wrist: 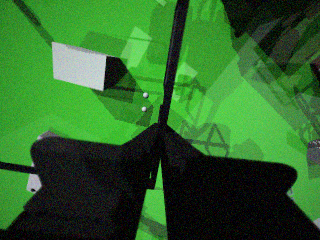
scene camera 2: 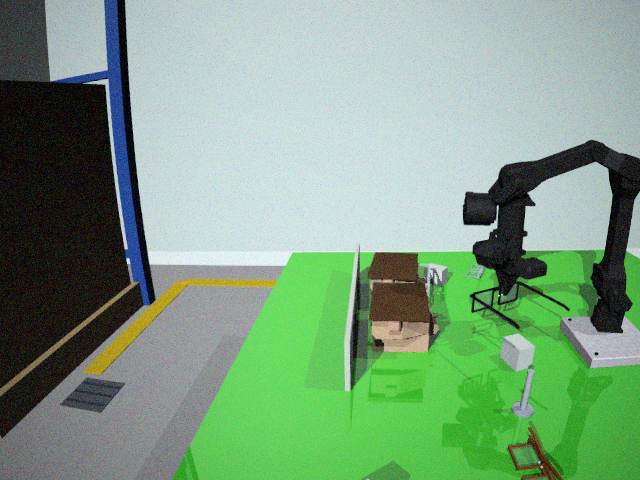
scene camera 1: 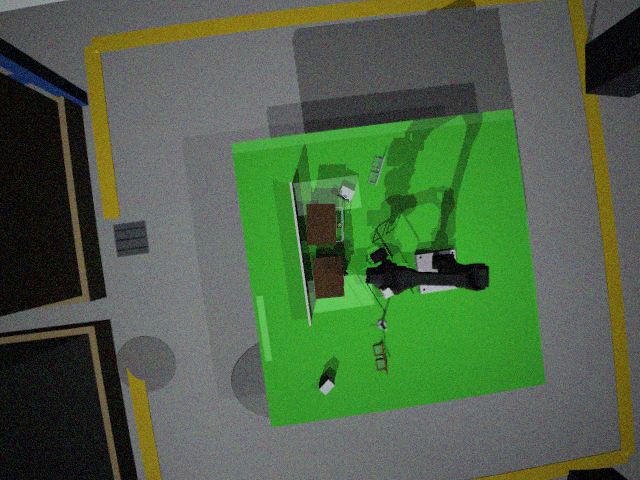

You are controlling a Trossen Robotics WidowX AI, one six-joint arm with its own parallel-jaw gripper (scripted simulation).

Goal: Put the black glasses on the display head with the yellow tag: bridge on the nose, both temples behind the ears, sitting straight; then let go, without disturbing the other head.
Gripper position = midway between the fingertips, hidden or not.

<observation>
In view: the gripper (scene camera 2: 504,294), a grey-white cube (scene camera 2: 517,351) and a white panel (scene camera 2: 349,338).
The gripper shows as well in the wrist view (wrist: 159,128).
</observation>
